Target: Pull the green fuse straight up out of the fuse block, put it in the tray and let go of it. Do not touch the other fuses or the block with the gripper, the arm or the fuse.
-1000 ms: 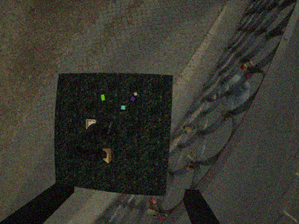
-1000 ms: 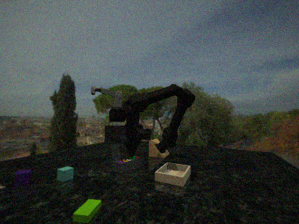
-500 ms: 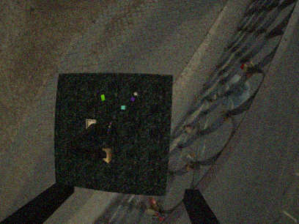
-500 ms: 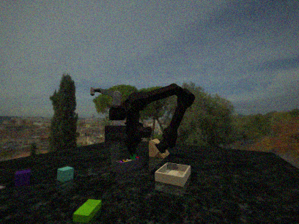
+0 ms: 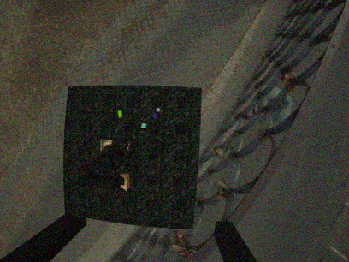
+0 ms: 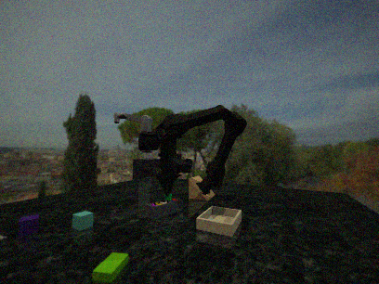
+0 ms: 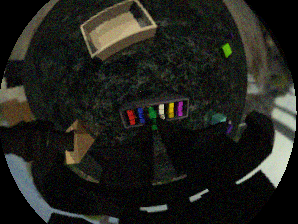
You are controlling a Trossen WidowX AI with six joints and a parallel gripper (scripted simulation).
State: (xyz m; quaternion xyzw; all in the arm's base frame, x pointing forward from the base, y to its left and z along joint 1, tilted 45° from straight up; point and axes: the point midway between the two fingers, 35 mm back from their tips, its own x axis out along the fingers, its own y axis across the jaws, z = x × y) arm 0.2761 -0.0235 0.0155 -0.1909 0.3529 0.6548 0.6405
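My gripper tip is 200 mm to the right of the tray and 60 mm above it. The rest, counted from my gripper tip: green fuse: 10 mm below.
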